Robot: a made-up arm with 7 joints.
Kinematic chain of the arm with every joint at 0, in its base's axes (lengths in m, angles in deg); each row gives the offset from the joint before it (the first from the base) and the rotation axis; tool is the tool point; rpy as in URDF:
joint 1: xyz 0 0 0.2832 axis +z
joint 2: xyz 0 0 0 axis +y
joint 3: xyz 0 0 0.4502 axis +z
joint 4: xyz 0.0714 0 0 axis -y
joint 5: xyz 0.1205 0 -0.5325 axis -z
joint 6: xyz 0 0 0 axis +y
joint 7: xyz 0.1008 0 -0.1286 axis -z
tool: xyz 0 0 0 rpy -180 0 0
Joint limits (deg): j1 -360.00..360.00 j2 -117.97..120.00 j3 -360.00..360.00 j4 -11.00..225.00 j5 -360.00..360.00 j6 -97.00..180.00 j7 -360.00..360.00
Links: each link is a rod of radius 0.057 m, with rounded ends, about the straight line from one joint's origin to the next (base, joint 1, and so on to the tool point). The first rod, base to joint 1, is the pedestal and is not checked.
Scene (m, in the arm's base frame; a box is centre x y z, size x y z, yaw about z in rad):
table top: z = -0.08
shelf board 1: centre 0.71 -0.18 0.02 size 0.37 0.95 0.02 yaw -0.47
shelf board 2: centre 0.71 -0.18 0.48 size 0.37 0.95 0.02 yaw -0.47
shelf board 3: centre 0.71 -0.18 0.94 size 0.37 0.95 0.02 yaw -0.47
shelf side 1: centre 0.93 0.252 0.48 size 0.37 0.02 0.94 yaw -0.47
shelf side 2: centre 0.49 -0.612 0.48 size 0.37 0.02 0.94 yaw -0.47
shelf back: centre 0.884 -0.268 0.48 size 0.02 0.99 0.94 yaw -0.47
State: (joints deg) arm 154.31 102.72 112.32 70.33 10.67 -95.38 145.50
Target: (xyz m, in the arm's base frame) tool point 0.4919 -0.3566 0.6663
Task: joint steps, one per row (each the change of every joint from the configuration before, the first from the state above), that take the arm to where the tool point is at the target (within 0.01 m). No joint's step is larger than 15 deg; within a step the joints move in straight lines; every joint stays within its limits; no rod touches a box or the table.
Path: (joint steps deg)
1: 13.09 -5.73 3.31 -7.02 -0.90 3.52 0.00
2: 13.10 -5.73 3.31 -7.03 -0.90 3.51 0.00
3: 13.09 -5.72 3.31 -7.02 -0.90 3.52 0.00
4: 13.09 -5.73 3.31 -7.03 -0.90 3.51 0.00
5: 13.09 -5.73 3.32 -7.02 -0.90 3.52 0.00
6: 13.10 -5.73 3.31 -7.02 -0.89 3.52 0.00
7: 7.10 -6.02 -8.75 10.35 2.11 7.10 0.00
8: 7.11 -6.01 -8.74 10.36 2.12 7.11 0.00

